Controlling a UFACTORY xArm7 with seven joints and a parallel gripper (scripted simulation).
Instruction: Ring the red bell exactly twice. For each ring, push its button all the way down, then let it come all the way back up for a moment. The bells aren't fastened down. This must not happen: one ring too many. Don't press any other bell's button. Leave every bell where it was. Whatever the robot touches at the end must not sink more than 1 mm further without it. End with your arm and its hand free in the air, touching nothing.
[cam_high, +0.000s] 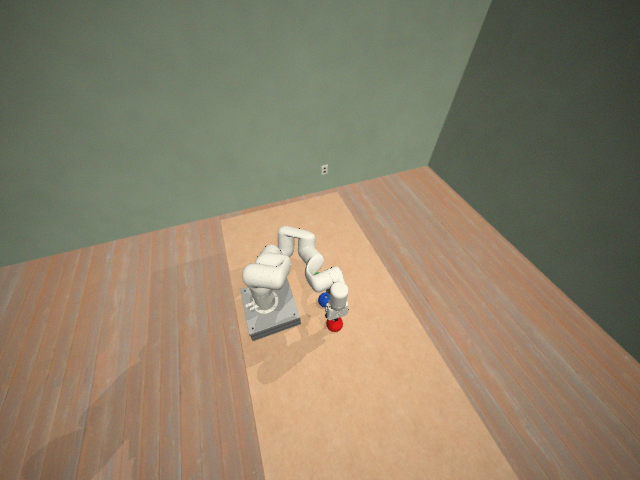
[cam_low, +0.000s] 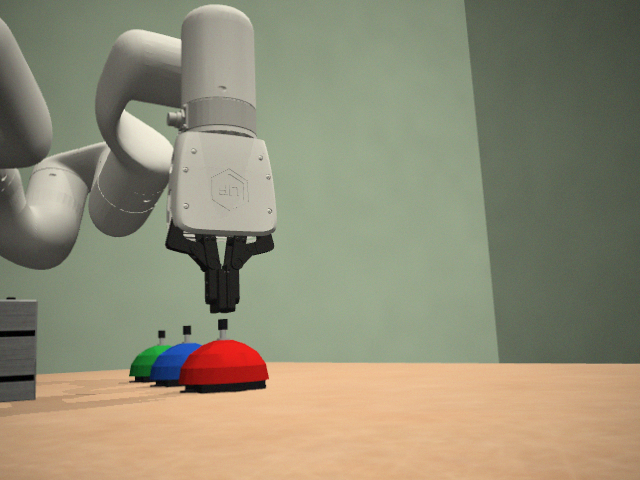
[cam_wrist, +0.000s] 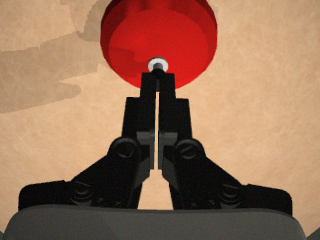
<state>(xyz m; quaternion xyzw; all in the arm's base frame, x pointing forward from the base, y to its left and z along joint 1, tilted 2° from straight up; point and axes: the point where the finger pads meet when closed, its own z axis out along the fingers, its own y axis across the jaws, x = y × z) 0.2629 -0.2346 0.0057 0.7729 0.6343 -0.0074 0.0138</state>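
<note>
Right now the red bell is 50 mm below my hand. The rest, counted from my hand: blue bell (130 mm to the left, 50 mm below, 30 mm ahead); then green bell (260 mm to the left, 50 mm below, 50 mm ahead).
</note>
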